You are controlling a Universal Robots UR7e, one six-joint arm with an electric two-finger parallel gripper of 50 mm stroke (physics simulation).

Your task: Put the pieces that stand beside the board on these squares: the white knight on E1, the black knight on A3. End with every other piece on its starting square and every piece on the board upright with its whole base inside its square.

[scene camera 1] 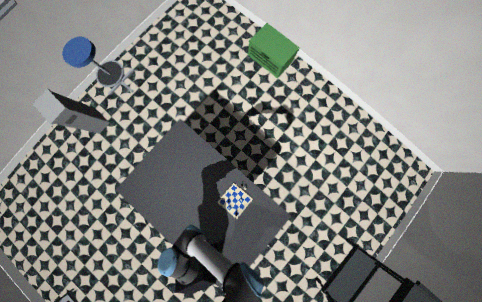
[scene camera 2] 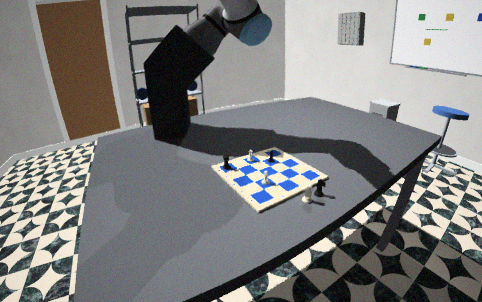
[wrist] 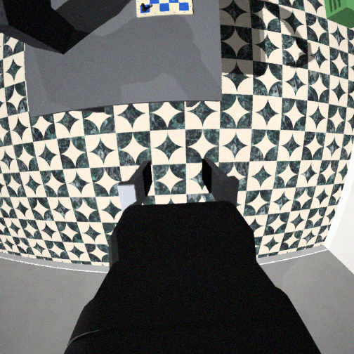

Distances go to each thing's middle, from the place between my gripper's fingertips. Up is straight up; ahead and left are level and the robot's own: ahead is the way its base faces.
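Labels:
Board (scene camera 2: 288, 176): 70 mm behind my hand, 590 mm to the left of it and 530 mm below it.

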